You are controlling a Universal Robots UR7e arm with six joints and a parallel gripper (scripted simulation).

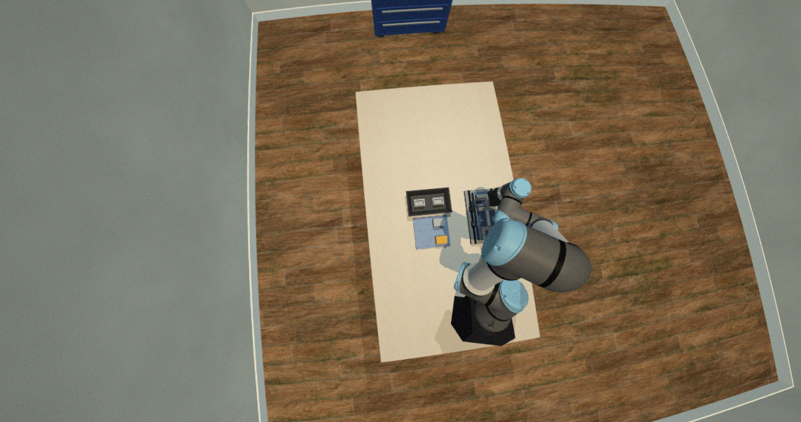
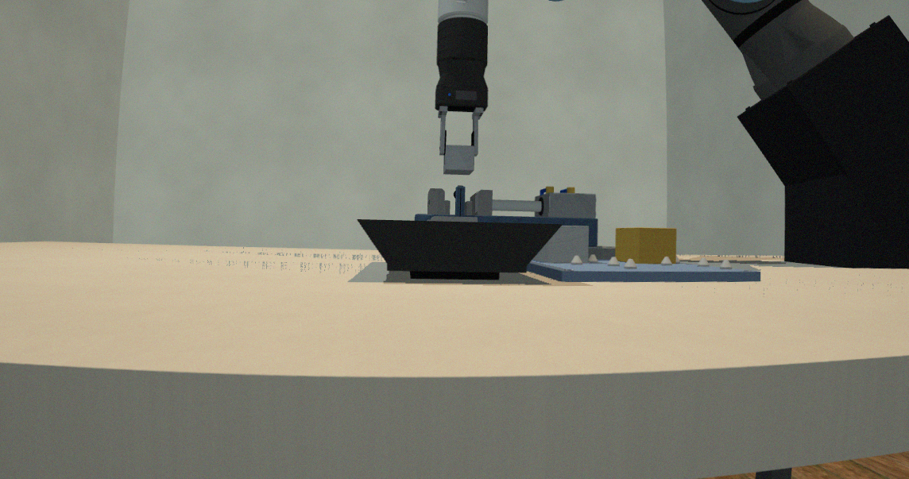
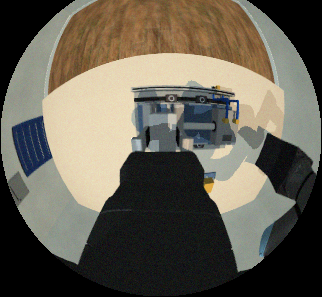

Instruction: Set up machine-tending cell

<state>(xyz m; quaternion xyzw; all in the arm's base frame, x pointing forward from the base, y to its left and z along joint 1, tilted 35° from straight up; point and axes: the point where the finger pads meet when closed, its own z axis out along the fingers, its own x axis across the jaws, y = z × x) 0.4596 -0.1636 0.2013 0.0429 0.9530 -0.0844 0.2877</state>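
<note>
Now: hand 70 mm past the vise, 20 mm to the right of it and 130 mm above it. From my hand the other things lie so: hose end block 160 mm behind, 30 mm to the left, 90 mm below; brass blank 130 mm behind, 280 mm to the left, 140 mm below.
</note>
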